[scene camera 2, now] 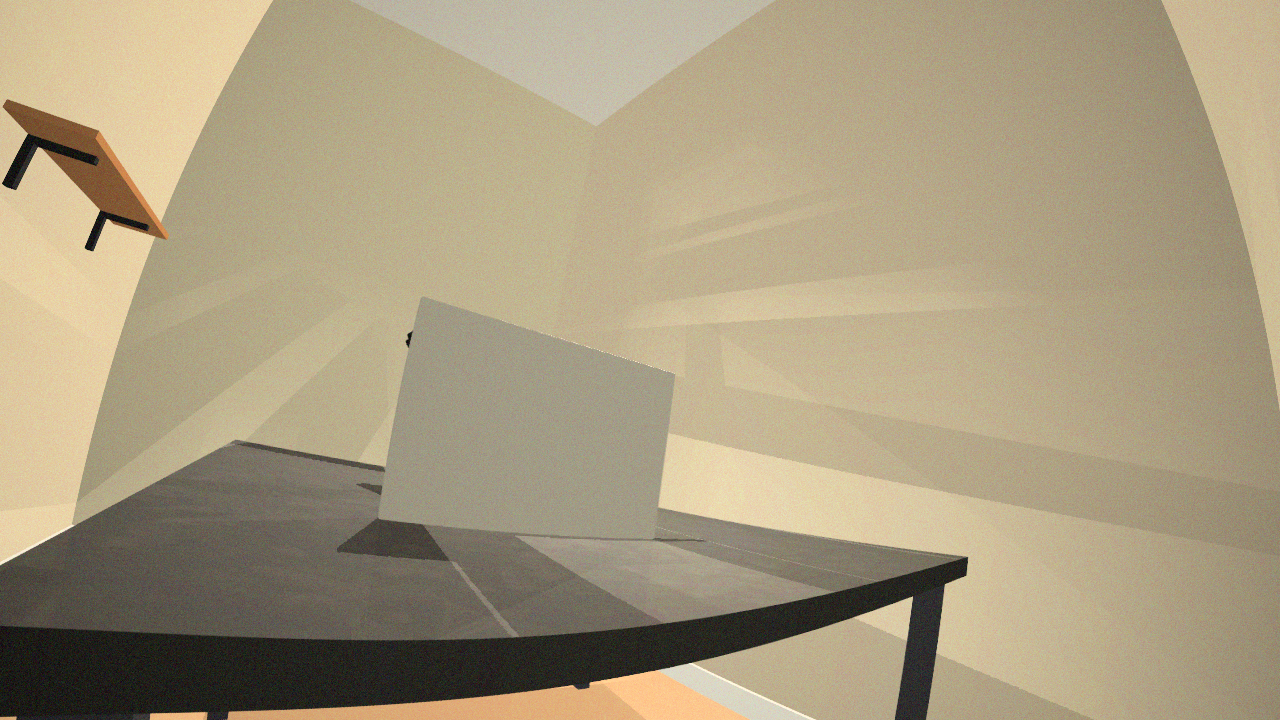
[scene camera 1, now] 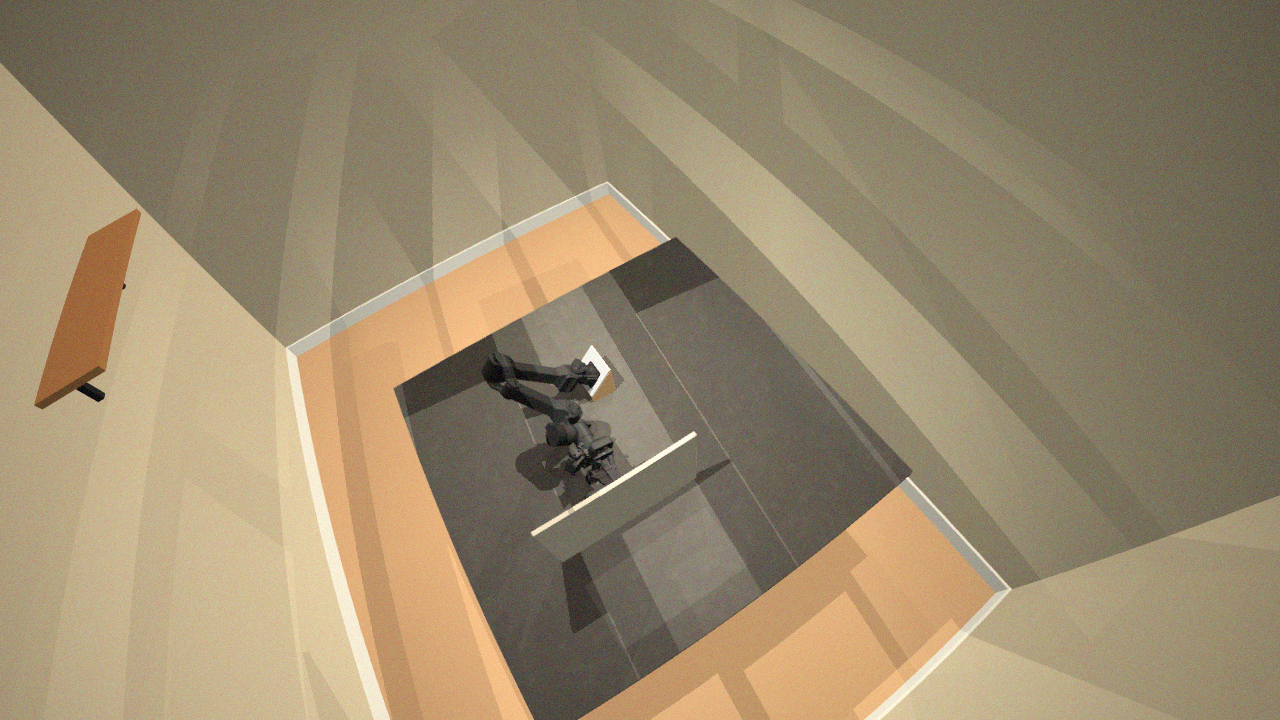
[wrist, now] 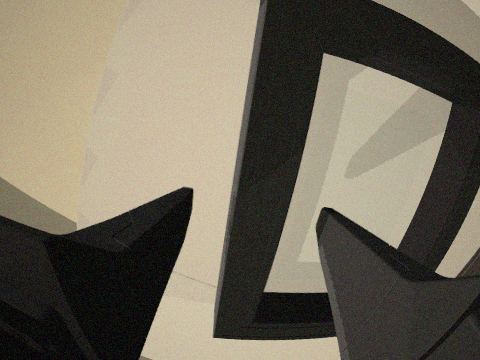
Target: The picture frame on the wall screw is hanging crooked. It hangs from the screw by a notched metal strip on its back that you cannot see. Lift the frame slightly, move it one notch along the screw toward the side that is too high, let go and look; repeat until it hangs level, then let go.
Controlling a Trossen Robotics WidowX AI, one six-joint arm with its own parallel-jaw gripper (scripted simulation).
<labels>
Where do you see a picture frame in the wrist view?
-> At 365, 114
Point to a wall panel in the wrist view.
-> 167, 114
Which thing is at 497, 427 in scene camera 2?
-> A wall panel.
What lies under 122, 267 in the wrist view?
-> My gripper.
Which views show my gripper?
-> Scene camera 1 and the wrist view only.
</labels>
